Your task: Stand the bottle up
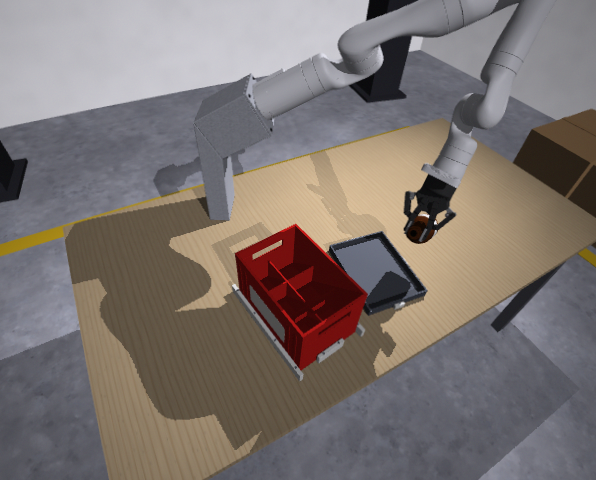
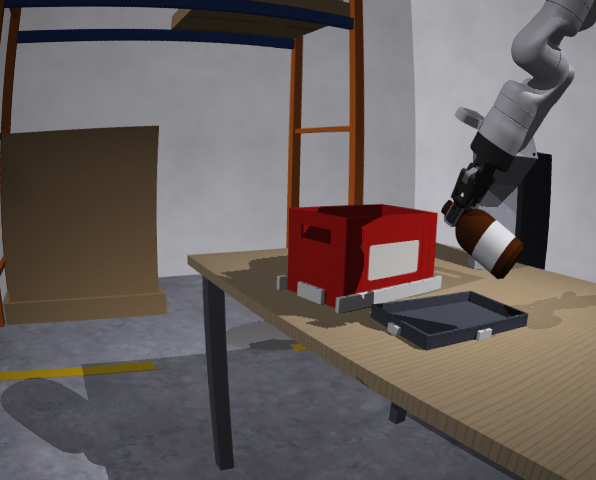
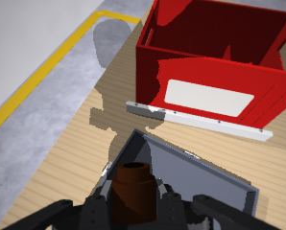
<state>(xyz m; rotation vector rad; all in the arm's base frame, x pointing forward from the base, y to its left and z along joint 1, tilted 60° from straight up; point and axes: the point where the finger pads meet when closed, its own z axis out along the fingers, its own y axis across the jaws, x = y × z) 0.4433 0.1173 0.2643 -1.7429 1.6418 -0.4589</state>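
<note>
Now: the brown bottle 40 mm to the left of my hand, 30 mm below it and 20 mm behind it. Also, from my hand: dark grey tray 190 mm below, 50 mm to the right, 40 mm behind; red crate 320 mm to the right, 120 mm below, 10 mm ahead.
</note>
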